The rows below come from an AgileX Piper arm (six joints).
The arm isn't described. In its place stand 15 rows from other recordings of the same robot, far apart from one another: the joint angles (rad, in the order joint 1, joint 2, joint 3, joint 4, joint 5, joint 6), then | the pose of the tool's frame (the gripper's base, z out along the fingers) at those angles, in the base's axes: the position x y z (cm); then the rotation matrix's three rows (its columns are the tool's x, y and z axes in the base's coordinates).
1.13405, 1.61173, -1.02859, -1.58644, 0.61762, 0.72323 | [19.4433, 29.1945, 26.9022], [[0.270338, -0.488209, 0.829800], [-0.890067, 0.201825, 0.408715], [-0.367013, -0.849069, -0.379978]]
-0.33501, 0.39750, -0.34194, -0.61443, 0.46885, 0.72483 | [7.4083, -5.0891, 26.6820], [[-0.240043, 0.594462, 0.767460], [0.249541, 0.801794, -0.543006], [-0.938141, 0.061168, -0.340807]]
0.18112, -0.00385, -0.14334, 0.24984, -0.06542, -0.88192 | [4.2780, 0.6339, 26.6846], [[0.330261, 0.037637, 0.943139], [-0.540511, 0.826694, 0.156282], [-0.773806, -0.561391, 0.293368]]
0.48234, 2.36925, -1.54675, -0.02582, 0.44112, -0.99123 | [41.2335, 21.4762, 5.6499], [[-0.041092, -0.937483, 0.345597], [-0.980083, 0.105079, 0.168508], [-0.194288, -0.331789, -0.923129]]
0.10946, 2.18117, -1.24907, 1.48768, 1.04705, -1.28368 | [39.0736, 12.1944, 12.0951], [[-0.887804, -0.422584, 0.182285], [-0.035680, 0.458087, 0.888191], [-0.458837, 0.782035, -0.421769]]
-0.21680, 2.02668, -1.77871, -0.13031, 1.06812, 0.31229 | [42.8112, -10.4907, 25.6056], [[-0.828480, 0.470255, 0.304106], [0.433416, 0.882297, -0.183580], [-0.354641, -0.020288, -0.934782]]
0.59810, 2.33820, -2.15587, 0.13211, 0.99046, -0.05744 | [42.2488, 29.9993, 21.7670], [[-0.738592, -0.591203, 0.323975], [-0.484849, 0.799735, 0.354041], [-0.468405, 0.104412, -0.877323]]
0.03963, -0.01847, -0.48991, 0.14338, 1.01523, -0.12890 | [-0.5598, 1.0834, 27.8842], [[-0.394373, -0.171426, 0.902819], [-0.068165, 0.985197, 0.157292], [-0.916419, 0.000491, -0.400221]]
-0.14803, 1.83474, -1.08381, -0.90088, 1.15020, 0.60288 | [30.6408, -11.1527, 18.4869], [[-0.970833, 0.199621, -0.132797], [0.234187, 0.670829, -0.703665], [-0.051383, -0.714240, -0.698012]]
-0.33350, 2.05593, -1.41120, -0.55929, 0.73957, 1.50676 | [38.6020, -16.8172, 16.1111], [[-0.050636, 0.980539, 0.189682], [0.886215, 0.131687, -0.444163], [-0.460498, 0.145608, -0.875637]]
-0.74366, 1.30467, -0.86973, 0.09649, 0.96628, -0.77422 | [17.3757, -15.0025, 25.3148], [[-0.969995, 0.027721, 0.241541], [-0.000115, 0.993426, -0.114475], [-0.243127, -0.111068, -0.963615]]
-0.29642, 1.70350, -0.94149, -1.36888, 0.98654, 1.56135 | [27.9400, -16.3088, 21.5076], [[-0.534758, 0.841824, 0.073259], [0.367670, 0.309862, -0.876815], [-0.760824, -0.441948, -0.475215]]
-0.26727, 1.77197, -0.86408, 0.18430, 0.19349, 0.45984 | [31.8731, -8.3951, 14.6464], [[-0.508152, 0.685688, 0.521166], [0.758582, 0.642869, -0.106171], [-0.407842, 0.341396, -0.846826]]
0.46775, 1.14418, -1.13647, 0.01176, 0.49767, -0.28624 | [22.2622, 11.3027, 40.0945], [[-0.224668, -0.536964, 0.813138], [-0.418686, 0.806711, 0.417037], [-0.879901, -0.246755, -0.406062]]
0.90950, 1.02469, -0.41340, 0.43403, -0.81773, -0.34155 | [14.3911, 13.9470, 29.8945], [[0.168537, -0.562840, 0.809201], [0.162988, 0.825556, 0.540270], [-0.972127, 0.040834, 0.230872]]
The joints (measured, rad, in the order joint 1, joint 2, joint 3, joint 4, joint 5, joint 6), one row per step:
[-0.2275 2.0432 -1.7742 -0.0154 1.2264 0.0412]
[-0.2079 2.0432 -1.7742 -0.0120 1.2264 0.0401]
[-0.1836 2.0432 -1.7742 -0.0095 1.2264 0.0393]
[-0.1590 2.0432 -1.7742 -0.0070 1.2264 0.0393]
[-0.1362 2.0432 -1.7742 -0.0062 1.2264 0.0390]
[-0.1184 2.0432 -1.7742 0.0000 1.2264 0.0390]
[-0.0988 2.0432 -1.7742 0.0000 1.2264 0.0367]
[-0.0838 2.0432 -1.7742 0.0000 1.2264 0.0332]
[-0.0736 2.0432 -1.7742 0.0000 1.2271 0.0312]
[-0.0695 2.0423 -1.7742 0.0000 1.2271 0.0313]
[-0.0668 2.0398 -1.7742 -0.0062 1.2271 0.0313]
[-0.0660 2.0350 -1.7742 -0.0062 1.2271 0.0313]
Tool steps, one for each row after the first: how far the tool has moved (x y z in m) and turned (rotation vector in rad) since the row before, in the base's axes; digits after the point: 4 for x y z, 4 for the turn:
[0.0019 0.0085 0.0000 0.0031 -0.0007 0.0201]
[0.0021 0.0104 0.0000 0.0023 -0.0004 0.0246]
[0.0018 0.0106 0.0000 0.0024 -0.0004 0.0241]
[0.0015 0.0097 0.0000 0.0007 -0.0001 0.0230]
[0.0010 0.0081 0.0000 0.0060 -0.0008 0.0167]
[0.0009 0.0083 0.0000 -0.0004 0.0000 0.0219]
[0.0006 0.0064 0.0000 -0.0006 0.0001 0.0185]
[0.0003 0.0044 0.0000 -0.0003 0.0007 0.0122]
[0.0000 0.0018 0.0004 0.0000 -0.0009 0.0040]
[-0.0003 0.0006 0.0011 -0.0063 -0.0021 0.0038]
[-0.0006 0.0004 0.0021 -0.0003 -0.0048 0.0008]

